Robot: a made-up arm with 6 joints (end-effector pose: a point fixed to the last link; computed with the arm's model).
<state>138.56 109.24 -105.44 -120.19 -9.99 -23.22</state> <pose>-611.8 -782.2 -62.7 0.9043 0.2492 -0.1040 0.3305</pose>
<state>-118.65 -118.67 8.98 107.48 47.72 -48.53</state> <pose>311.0 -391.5 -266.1 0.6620 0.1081 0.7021 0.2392</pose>
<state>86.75 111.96 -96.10 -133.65 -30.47 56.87</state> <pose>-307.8 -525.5 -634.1 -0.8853 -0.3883 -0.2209 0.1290</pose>
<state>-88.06 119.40 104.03 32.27 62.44 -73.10</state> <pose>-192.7 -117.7 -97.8 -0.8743 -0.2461 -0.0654 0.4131</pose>
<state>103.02 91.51 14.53 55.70 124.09 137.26</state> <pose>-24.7 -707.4 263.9 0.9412 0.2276 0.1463 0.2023</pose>
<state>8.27 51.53 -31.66 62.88 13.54 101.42</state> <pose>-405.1 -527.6 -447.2 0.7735 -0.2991 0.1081 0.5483</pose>
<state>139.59 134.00 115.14 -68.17 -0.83 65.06</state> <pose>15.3 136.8 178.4 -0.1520 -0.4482 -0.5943 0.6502</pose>
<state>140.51 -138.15 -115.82 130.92 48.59 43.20</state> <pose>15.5 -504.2 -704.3 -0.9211 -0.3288 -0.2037 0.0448</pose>
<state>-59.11 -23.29 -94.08 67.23 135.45 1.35</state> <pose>284.1 364.7 477.9 0.0428 0.4509 0.8275 0.3319</pose>
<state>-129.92 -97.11 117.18 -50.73 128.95 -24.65</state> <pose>292.8 -11.5 584.0 -0.3987 -0.0966 -0.2648 0.8727</pose>
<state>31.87 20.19 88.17 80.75 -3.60 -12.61</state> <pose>156.1 -585.4 -54.6 0.4096 0.6584 0.4158 0.4752</pose>
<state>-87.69 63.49 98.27 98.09 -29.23 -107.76</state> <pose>-237.9 -450.9 -37.7 -0.7356 0.0191 0.4149 0.5351</pose>
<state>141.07 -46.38 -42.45 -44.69 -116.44 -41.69</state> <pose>-81.4 130.0 -9.4 -0.2413 -0.6173 0.0332 0.7480</pose>
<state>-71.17 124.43 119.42 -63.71 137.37 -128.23</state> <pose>-201.9 -273.9 -34.0 -0.3948 -0.8405 0.3269 0.1754</pose>
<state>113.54 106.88 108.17 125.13 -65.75 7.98</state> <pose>-87.0 -602.7 96.6 0.1090 -0.5570 0.4021 0.7184</pose>
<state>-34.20 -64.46 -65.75 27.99 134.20 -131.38</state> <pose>-35.2 -266.8 346.5 -0.2096 0.4945 -0.8388 0.0891</pose>
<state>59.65 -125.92 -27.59 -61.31 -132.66 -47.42</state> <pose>298.5 -334.6 300.4 -0.5043 -0.5948 -0.6117 0.1331</pose>
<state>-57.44 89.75 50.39 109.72 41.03 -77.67</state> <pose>-156.3 -265.3 -128.6 -0.4352 -0.2817 -0.2895 0.8046</pose>
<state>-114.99 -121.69 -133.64 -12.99 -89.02 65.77</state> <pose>-119.2 -514.0 66.0 0.4599 0.8607 -0.0962 0.1958</pose>
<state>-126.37 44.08 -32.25 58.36 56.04 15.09</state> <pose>691.3 -83.0 -89.7 -0.1650 0.9499 -0.0517 0.2604</pose>
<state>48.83 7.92 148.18 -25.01 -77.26 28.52</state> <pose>-13.7 -320.1 14.7 -0.2386 0.3867 0.8332 0.3150</pose>
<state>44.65 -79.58 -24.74 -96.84 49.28 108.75</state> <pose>193.4 -551.7 534.4 0.7303 0.1853 -0.0825 0.6524</pose>
